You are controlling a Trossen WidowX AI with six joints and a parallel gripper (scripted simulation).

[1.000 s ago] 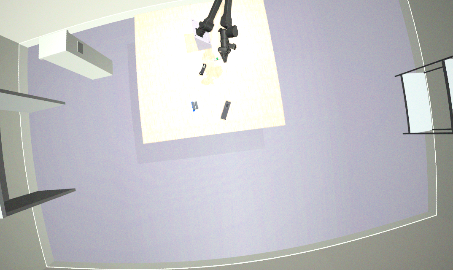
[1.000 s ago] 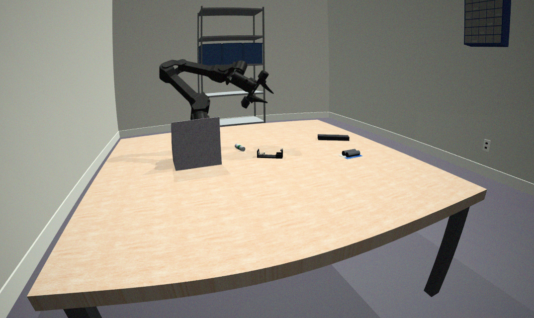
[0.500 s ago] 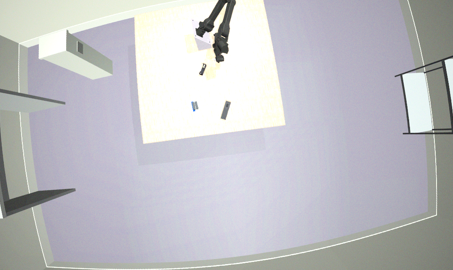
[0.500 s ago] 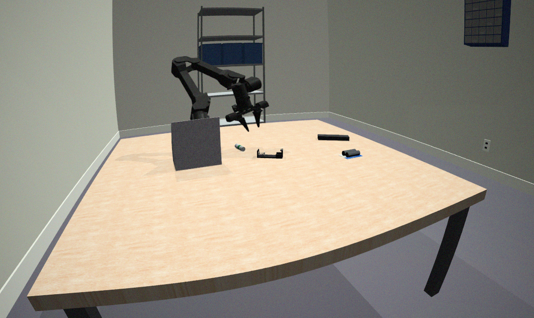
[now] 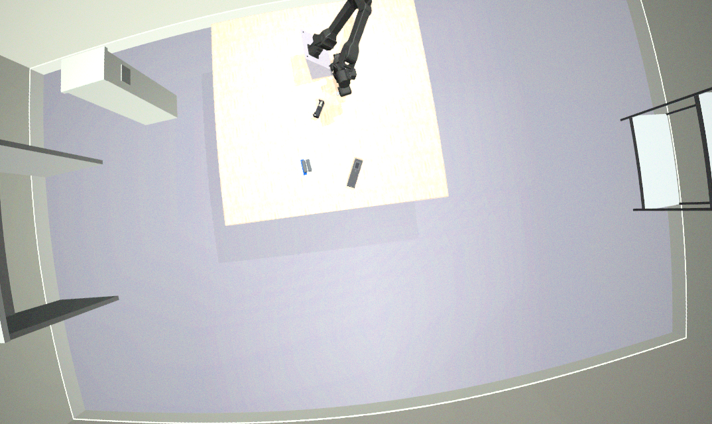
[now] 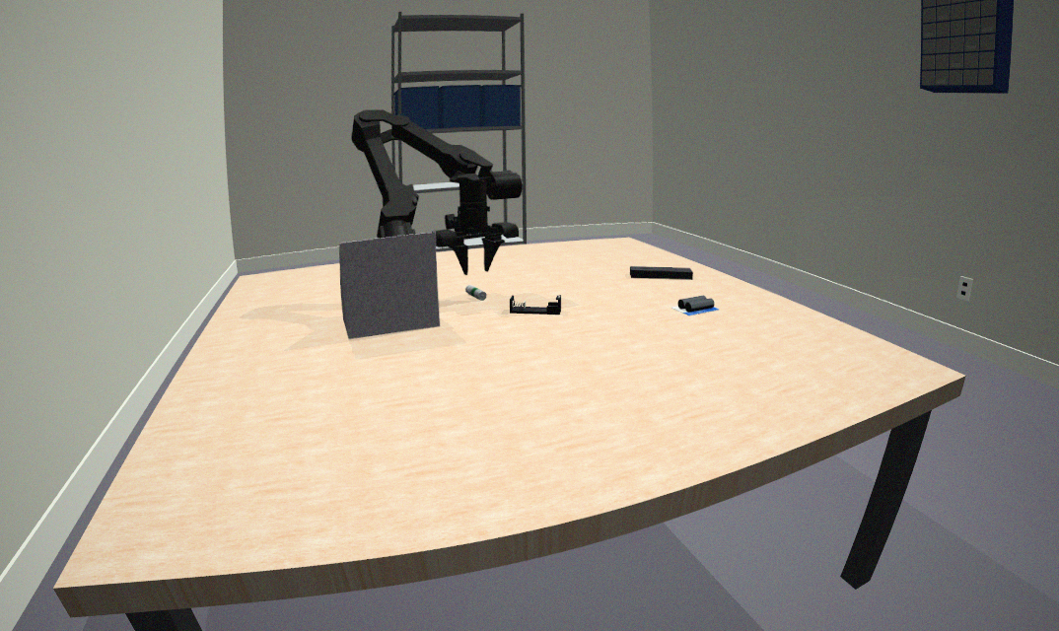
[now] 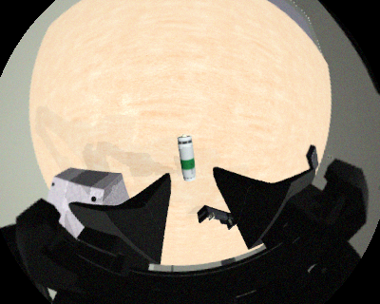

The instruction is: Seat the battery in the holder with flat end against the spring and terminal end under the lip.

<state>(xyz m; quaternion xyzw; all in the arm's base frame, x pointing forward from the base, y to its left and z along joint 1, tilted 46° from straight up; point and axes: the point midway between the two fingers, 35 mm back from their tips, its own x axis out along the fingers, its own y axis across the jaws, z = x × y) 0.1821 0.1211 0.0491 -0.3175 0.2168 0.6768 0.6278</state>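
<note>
My gripper tip is 4 cm above the battery. Round my gripper tip: long dark bar 48 cm ahead, 1 cm to the right, 4 cm below.
</note>
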